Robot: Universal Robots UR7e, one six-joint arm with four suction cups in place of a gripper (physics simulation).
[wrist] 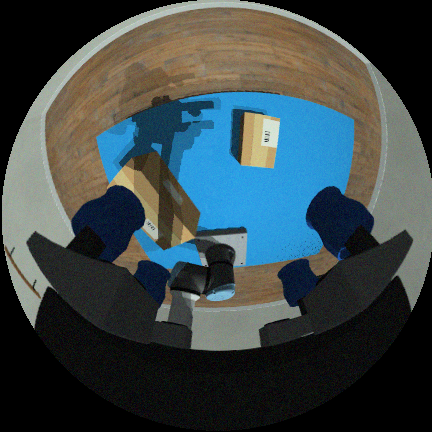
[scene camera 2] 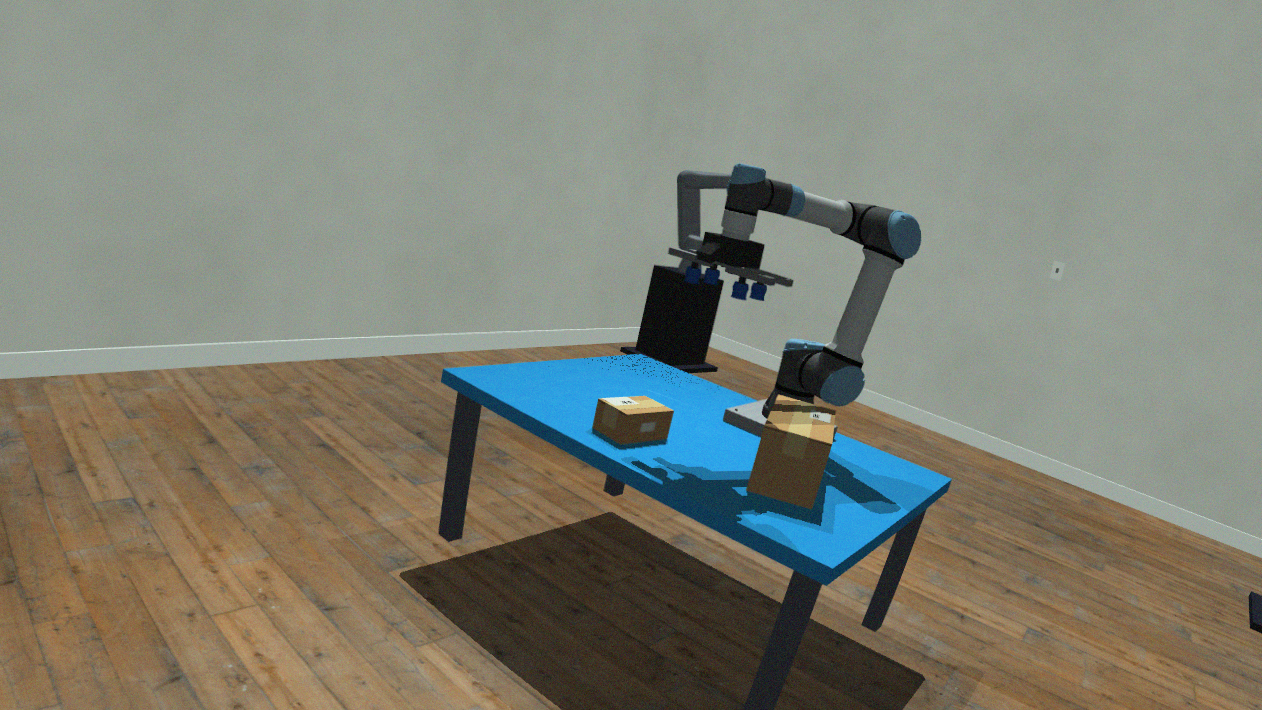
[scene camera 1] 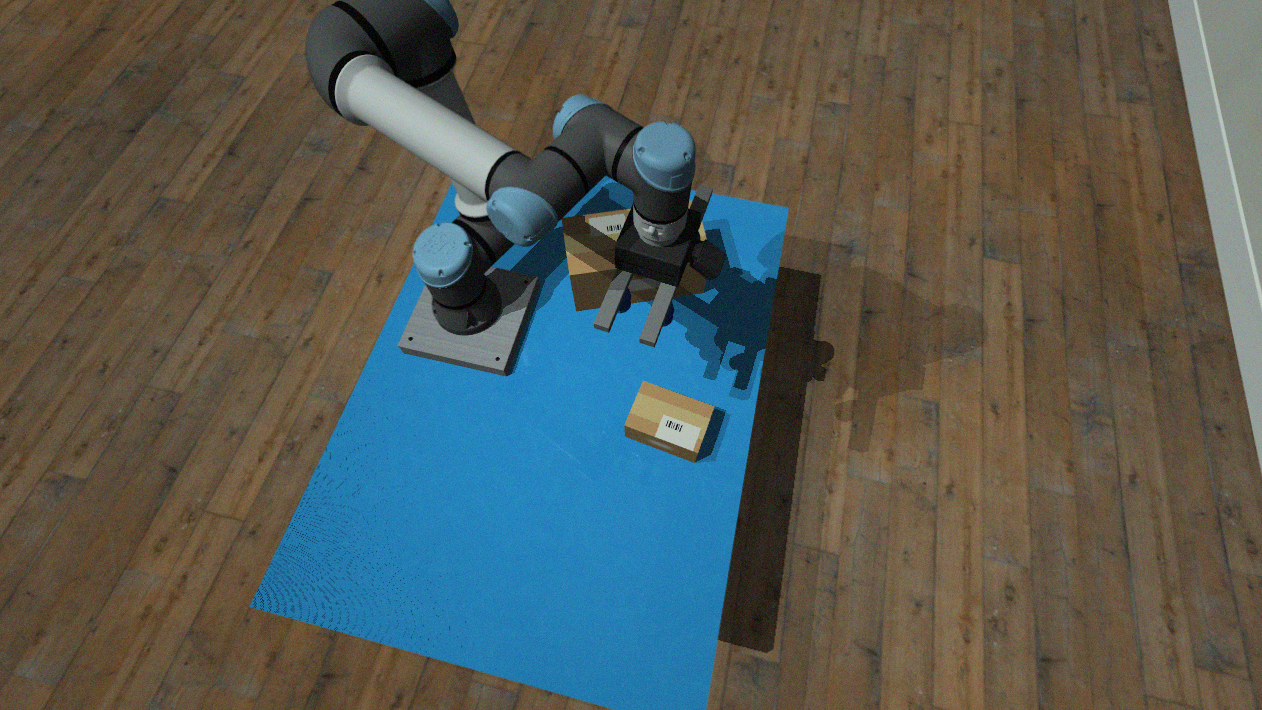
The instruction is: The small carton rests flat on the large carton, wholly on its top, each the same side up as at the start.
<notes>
My suction head carries nothing. On the table rest a large carton and a small carton.
</notes>
